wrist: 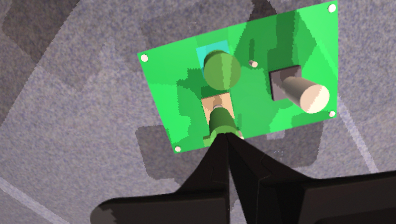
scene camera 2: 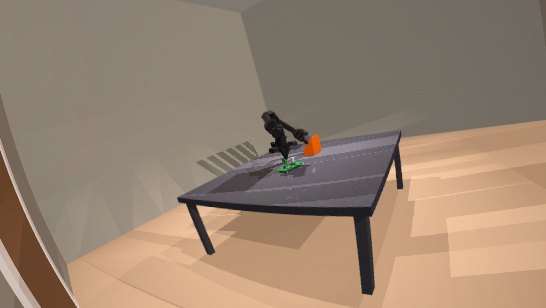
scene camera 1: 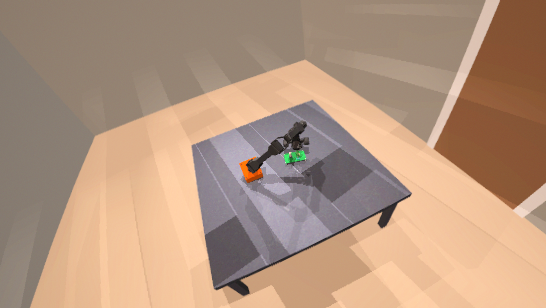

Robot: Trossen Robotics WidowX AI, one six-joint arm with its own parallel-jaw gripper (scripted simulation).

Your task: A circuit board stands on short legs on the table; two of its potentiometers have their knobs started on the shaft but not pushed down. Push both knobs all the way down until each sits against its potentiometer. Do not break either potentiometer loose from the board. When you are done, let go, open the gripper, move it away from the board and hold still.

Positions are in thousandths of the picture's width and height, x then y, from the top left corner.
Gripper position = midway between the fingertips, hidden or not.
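The wrist view gives me my gripper (wrist: 567, 623). In that same view I can see a green knob (wrist: 559, 542), and a beige knob (wrist: 787, 435) is visible there too.
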